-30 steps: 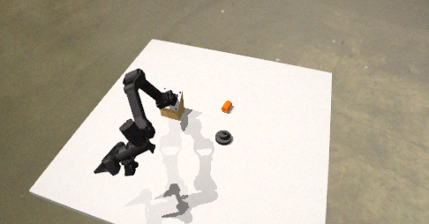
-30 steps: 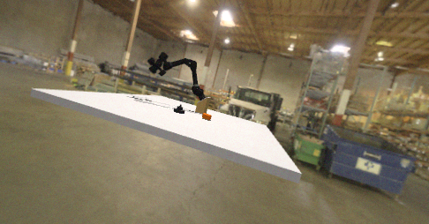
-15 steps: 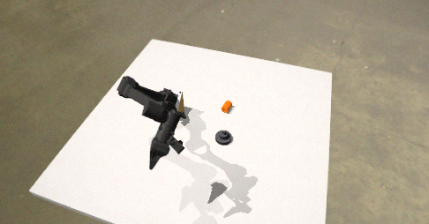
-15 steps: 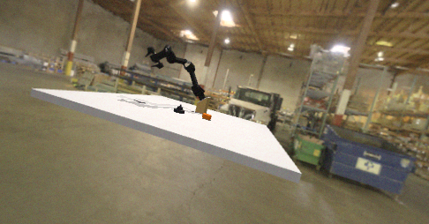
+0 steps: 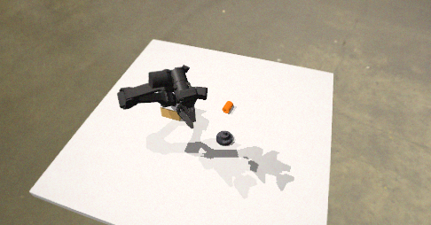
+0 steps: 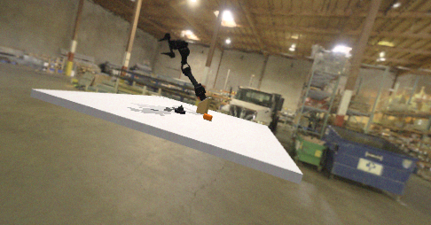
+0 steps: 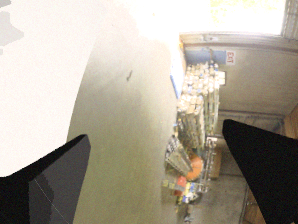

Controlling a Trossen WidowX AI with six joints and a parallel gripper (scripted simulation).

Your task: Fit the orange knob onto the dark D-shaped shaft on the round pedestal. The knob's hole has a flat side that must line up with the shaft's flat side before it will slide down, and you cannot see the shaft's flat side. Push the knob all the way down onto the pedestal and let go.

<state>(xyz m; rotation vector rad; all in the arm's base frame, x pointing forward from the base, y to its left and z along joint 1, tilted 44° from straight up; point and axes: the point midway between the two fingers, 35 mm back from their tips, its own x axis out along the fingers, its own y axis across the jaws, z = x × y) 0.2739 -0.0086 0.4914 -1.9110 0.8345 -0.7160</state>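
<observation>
Now: the orange knob 51 cm to the left of my gripper tip, 42 cm below it and 4 cm behind it. From my gripper tip the other things lie so: round pedestal 41 cm below, 31 cm to the left, 2 cm ahead.
</observation>
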